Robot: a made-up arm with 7 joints. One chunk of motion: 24 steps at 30 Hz.
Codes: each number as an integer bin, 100 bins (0 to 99) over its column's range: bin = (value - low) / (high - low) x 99, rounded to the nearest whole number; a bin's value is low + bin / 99 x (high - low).
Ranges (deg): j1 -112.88..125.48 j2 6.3..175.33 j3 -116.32..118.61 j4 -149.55..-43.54 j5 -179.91..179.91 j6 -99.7..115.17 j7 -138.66..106
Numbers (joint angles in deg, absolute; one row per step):
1: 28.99 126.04 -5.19 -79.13 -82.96 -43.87 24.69
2: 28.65 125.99 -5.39 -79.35 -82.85 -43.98 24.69
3: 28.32 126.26 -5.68 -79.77 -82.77 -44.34 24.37
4: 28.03 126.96 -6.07 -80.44 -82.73 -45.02 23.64
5: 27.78 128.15 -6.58 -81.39 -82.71 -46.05 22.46
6: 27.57 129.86 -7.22 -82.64 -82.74 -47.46 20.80
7: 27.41 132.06 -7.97 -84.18 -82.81 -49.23 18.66
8: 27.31 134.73 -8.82 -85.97 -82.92 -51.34 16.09
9: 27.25 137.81 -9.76 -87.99 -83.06 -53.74 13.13
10: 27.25 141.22 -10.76 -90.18 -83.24 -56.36 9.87
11: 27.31 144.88 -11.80 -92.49 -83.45 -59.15 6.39
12: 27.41 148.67 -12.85 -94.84 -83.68 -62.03 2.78
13: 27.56 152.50 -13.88 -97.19 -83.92 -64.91 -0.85
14: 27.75 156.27 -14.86 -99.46 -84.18 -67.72 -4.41
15: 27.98 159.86 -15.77 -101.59 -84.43 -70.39 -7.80
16: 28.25 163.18 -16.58 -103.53 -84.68 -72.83 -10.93
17: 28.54 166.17 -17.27 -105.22 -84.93 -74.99 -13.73
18: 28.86 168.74 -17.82 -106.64 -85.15 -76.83 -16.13
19: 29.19 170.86 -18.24 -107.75 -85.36 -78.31 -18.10
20: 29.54 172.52 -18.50 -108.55 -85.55 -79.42 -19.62
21: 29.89 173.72 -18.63 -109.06 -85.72 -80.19 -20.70
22: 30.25 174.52 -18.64 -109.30 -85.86 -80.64 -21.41
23: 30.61 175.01 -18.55 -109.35 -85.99 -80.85 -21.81
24: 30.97 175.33 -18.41 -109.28 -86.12 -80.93 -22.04
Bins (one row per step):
1: 59 70 47 66 27 26 66
2: 59 70 47 66 27 26 66
3: 59 70 47 65 27 26 66
4: 59 71 46 65 27 25 66
5: 58 71 46 64 27 25 65
6: 58 72 46 62 27 24 65
7: 58 74 46 61 27 23 64
8: 58 75 45 59 27 22 63
9: 58 77 45 57 27 21 61
10: 58 79 44 55 27 20 60
11: 58 81 44 53 27 19 59
12: 58 83 44 51 26 17 57
13: 58 86 43 49 26 16 56
14: 58 88 43 47 26 15 54
15: 59 90 42 45 26 14 53
16: 59 92 42 43 26 12 52
17: 59 94 42 41 26 11 51
18: 59 95 42 40 26 11 50
19: 59 96 41 39 26 10 49
20: 59 97 41 38 26 9 48
21: 59 98 41 38 26 9 48
22: 59 99 41 38 26 9 47
23: 60 99 41 38 26 9 47
24: 60 99 41 38 26 9 47

